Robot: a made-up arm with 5 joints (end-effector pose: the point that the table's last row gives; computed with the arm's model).
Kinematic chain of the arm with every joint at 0, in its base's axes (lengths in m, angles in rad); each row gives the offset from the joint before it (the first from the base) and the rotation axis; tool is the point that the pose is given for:
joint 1: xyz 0 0 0.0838 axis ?
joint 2: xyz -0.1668 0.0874 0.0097 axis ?
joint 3: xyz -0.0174 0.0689 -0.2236 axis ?
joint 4: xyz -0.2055 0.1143 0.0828 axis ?
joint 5: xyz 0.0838 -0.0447 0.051 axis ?
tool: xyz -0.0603 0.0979 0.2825
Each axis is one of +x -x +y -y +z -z.
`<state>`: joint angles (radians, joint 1 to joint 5).
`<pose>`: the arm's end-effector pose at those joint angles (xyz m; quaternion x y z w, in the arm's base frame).
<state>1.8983 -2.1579 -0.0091 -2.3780 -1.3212</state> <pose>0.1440 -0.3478 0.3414 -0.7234 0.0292 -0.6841 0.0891</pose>
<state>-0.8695 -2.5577 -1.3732 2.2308 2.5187</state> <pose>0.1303 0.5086 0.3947 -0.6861 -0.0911 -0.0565 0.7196</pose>
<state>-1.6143 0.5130 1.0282 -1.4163 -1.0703</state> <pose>0.0009 -0.0159 -0.1291 0.8279 -0.0940 -0.2772 0.4784</pose>
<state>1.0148 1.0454 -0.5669 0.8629 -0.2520</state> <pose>-0.5637 -0.1276 -0.3144 0.1986 -0.7823 0.3486 0.4765</pose>
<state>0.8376 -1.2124 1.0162 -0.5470 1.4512</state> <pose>-0.3082 0.0999 0.3300 -0.2710 0.5461 0.5930 0.5260</pose>
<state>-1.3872 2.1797 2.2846 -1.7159 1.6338</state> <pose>-0.1188 -0.0276 -0.1401 -0.8389 -0.1894 0.3707 0.3507</pose>
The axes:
joint 1: +z
joint 2: -y
joint 3: +x
joint 4: -y
joint 5: -x

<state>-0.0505 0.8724 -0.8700 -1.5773 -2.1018</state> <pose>-0.3008 0.0728 -0.0925 0.6627 -0.2053 -0.4823 0.5348</pose>
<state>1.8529 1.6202 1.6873 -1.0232 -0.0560</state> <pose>0.1142 -0.0397 0.1768 -0.2613 -0.0562 -0.9416 0.2046</pose>
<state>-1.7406 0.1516 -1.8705 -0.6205 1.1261</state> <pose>0.2153 0.1935 -0.5375 0.3922 -0.8970 0.1868 0.0814</pose>
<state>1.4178 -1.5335 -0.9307 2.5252 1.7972</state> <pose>-0.5744 -0.4636 0.2592 0.0044 -0.7598 0.3575 0.5430</pose>
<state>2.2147 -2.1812 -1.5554 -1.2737 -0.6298</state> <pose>-0.0151 -0.5045 0.1231 0.9673 0.2254 -0.1135 0.0265</pose>
